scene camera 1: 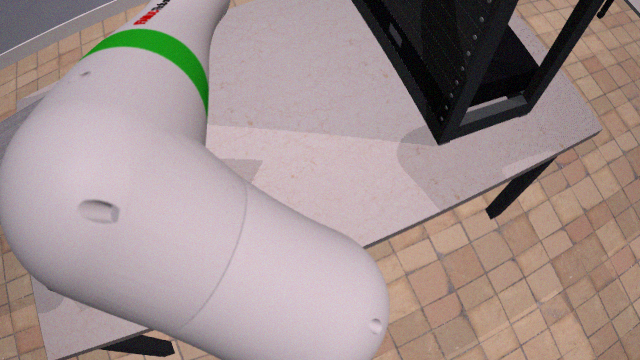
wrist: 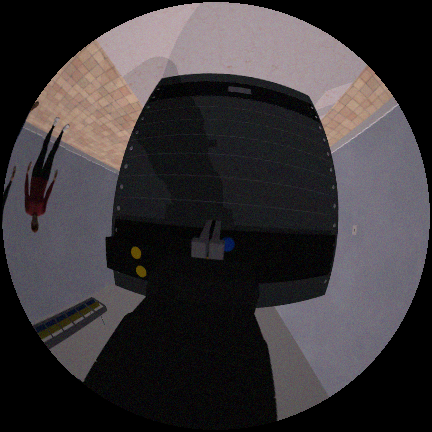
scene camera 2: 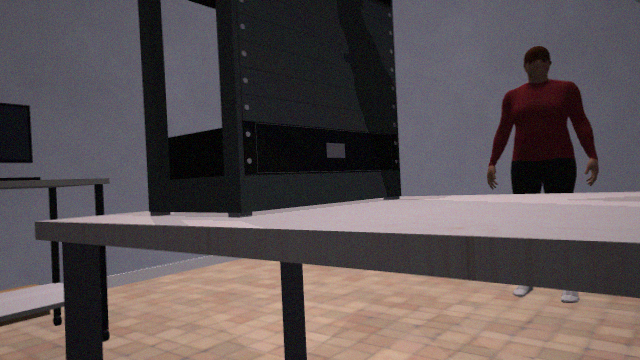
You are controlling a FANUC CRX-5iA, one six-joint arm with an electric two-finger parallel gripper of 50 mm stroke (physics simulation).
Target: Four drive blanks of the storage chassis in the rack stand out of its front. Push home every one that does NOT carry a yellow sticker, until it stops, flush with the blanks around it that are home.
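Places are measured from the arm's base along level axes (x right, y ahead, z up), in millimetres.
Pixels of known places: gripper, fingertip midpoint: (wrist: 213, 228).
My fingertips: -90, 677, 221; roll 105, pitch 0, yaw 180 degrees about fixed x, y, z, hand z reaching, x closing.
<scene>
Ahead of a thing's pixels: the offset from my fingertips to its middle, as dx, dy, dz. "spot": to the spot under its first point. Level surfaces: height alone.
The storage chassis {spot: -134, +53, +36} (wrist: 290, 252) is a black band across the rack (scene camera 1: 560, 55) (scene camera 2: 154, 100) (wrist: 295, 298) in the wrist view. Two yellow stickers, an upper one {spot: +111, +6, +47} (wrist: 136, 252) and a lower one {spot: +103, +7, +76} (wrist: 141, 271), show at its left. A blue sticker {-18, +13, +19} (wrist: 229, 244) shows right beside my gripper (wrist: 213, 223). My gripper is shut and empty, its fingers pointing at the rack front near the chassis's upper edge; contact cannot be told. The chassis's left end reaches past the rack's outline. The blank outlines are too dark to tell which stand out, and my arm's dark body hides part of the chassis.
A black unit with a grey label {spot: -33, +63, -353} (scene camera 1: 395, 35) (scene camera 2: 335, 150) (wrist: 239, 90) sits at the rack's foot. Dark panels fill the front between it and the chassis. The rack stands on the table {dz -467} (scene camera 1: 310, 100) (scene camera 2: 450, 215). My white arm (scene camera 1: 200, 225) covers the table's near left. A person (scene camera 2: 542, 122) stands beyond.
</scene>
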